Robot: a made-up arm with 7 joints.
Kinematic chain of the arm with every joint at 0, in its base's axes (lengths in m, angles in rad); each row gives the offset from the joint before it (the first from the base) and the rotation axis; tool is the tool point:
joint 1: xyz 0 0 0.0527 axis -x
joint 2: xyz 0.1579 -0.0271 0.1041 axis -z
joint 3: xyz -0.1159 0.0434 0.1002 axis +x
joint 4: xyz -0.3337 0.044 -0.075 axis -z
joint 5: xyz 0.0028 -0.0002 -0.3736 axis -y
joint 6: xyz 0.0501 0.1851 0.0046 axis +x
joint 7: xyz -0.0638 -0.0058 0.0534 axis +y
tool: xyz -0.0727 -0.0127 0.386
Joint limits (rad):
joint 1: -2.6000..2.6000
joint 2: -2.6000..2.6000
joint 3: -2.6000..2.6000
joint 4: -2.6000..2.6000
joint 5: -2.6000..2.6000
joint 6: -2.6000..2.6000
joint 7: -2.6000..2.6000
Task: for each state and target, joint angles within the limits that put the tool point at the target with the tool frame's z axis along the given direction. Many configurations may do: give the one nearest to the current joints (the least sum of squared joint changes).
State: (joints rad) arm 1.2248 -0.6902 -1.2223 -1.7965 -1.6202 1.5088 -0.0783
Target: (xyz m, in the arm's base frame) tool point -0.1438 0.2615 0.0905 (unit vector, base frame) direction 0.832 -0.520 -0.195
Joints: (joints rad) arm 1.9621 0.0550 -1.9950 -1.9020 -1.5087 1.6233 -0.5908
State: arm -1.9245 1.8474 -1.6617 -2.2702 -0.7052 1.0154 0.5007
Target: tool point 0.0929 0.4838 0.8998 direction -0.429 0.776 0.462
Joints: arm -0.9003 2.2274 -1.7605 -2.5097 -1.2071 0.4579 1.2385
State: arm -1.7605 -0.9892 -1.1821 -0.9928 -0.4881 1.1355 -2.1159
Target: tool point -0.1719 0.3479 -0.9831 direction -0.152 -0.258 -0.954
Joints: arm -2.5797 -0.6382 -1.9715 -1.5760 0.3825 1.0793 -1.9169
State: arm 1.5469 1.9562 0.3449 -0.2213 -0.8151 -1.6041 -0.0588
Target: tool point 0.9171 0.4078 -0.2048 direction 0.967 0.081 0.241
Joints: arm 0.7024 1.4364 0.3786 -0.0279 -0.8693 -1.4601 0.2634
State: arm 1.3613 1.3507 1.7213 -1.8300 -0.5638 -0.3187 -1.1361
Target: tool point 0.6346 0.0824 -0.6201 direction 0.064 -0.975 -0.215
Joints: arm 1.6699 1.6817 2.1256 -1.1879 -0.3465 0.0969 -1.4218
